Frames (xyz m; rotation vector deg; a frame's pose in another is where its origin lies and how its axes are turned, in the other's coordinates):
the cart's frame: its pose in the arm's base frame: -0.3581 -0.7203 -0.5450 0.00 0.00 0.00
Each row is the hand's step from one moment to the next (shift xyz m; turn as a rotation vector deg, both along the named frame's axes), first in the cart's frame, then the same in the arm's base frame.
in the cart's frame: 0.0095 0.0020 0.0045 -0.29 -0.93 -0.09
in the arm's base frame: 0.0095 0.0020 0.0045 -0.29 -0.93 -0.09
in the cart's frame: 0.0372 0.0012 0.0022 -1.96 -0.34 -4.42
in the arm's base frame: 0.0372 0.0012 0.0022 -1.96 -0.34 -4.42
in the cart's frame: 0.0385 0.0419 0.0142 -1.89 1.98 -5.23
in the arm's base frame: 0.0385 0.0419 0.0142 -1.89 1.98 -5.23
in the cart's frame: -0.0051 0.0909 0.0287 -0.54 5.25 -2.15
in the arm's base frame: -0.0051 0.0909 0.0287 -0.54 5.25 -2.15
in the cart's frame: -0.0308 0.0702 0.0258 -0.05 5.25 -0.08
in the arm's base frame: -0.0308 0.0702 0.0258 -0.05 5.25 -0.08
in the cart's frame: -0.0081 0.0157 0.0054 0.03 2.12 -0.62
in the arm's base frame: -0.0081 0.0157 0.0054 0.03 2.12 -0.62
